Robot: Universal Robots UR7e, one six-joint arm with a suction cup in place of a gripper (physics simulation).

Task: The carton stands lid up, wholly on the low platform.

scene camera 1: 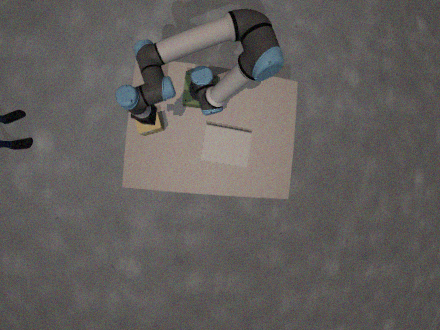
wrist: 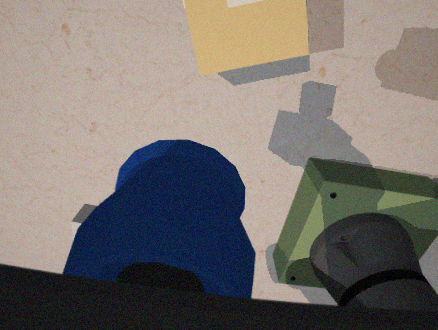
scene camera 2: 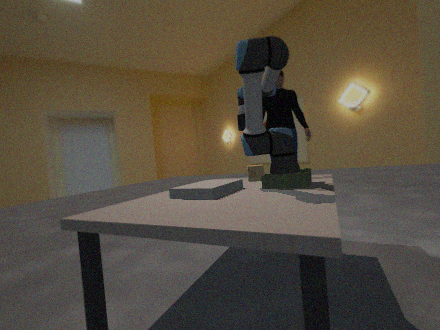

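Where they show: hand at its tool point: [wrist: 180,200]; arm's base at its link origin: [wrist: 356,249] [scene camera 2: 284,172].
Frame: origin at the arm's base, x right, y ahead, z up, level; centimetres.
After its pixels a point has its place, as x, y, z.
The carton [scene camera 1: 153,126] {29.0, 25.7, 3.0} [scene camera 2: 256,173] {25.7, 21.1, -2.1} [wrist: 250,42] {27.5, 21.8, 2.9} is a yellow box standing on the table near its left edge in scene camera 1, apart from the platform. In the wrist view its yellow face with a pale patch is up, cut off by the top of the view. The low platform [scene camera 1: 226,146] {-18.0, 36.4, -2.2} [scene camera 2: 206,190] {-35.3, 29.1, -3.1} is a flat pale slab near the table's middle; a small corner shows in the wrist view, behind the cup. My suction gripper [wrist: 182,165] is open, with nothing on its blue cup. In scene camera 1 its black body overlaps the carton's back part, and the cup is hidden.
A green tray [scene camera 1: 190,99] {6.7, 6.6, -0.1} [scene camera 2: 286,180] {-10.5, -1.5, -3.2} [wrist: 295,225] {1.7, 9.8, -2.9} surrounds the arm's base, beside the carton and behind the platform. The pale table [scene camera 1: 170,175] {19.4, 57.0, -7.1} [scene camera 2: 200,217] {-62.1, 18.8, -7.0} bears everything. A person [scene camera 2: 281,112] stands beyond the table, whose feet show at the left in scene camera 1.
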